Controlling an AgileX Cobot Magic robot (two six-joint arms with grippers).
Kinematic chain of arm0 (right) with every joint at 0, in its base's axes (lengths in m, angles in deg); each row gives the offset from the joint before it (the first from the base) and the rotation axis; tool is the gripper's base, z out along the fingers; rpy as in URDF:
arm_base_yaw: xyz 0 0 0.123 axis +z
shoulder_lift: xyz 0 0 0 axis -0.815 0.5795 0
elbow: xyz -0.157 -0.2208 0.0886 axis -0.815 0.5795 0
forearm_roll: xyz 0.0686 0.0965 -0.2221 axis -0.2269 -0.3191 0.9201
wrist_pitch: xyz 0 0 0 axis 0.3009 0.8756 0.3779
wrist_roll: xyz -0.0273 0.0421 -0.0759 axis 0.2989 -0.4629 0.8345
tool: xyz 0 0 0 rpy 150.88 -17.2 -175.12
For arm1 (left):
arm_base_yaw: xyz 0 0 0.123 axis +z
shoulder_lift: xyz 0 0 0 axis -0.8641 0.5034 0
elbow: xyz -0.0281 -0.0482 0.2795 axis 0.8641 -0.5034 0
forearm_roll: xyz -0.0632 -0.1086 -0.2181 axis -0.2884 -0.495 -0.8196
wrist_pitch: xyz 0 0 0 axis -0.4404 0.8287 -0.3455
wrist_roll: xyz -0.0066 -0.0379 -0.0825 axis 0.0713 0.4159 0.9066
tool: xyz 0 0 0 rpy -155.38 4.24 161.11
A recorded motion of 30 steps. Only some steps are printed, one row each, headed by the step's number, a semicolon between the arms.
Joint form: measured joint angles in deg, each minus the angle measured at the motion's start. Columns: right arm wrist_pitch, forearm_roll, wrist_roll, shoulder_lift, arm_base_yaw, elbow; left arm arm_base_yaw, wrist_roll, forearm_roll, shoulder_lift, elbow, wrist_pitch.
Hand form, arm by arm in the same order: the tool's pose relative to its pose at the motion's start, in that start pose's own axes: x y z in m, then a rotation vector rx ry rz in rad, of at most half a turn. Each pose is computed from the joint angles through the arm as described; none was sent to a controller.
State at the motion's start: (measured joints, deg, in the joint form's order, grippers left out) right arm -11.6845 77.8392 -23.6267 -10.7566 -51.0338 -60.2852; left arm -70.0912 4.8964 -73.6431 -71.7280 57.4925 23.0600
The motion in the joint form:
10: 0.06 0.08 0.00 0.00 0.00 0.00; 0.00 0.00 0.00 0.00 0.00 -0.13
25: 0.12 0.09 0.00 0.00 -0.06 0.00; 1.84 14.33 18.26 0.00 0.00 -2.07
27: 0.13 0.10 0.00 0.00 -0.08 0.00; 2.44 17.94 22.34 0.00 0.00 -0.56
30: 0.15 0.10 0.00 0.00 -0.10 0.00; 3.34 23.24 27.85 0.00 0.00 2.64
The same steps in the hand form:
10: 0.0001 -0.0001 0.0000 0.0007 0.0010 -0.0013; -0.0002 0.0001 0.0000 -0.0015 -0.0017 0.0000
25: 0.0002 -0.0001 0.0000 0.0019 0.0019 -0.0012; -0.0006 0.0069 -0.0002 -0.0877 -0.0031 0.0643
27: 0.0002 -0.0002 0.0000 0.0023 0.0020 -0.0012; 0.0020 0.0075 -0.0003 -0.0968 0.0262 0.0700
30: 0.0002 -0.0002 0.0000 0.0027 0.0023 -0.0011; 0.0073 0.0084 -0.0007 -0.1112 0.0861 0.0680

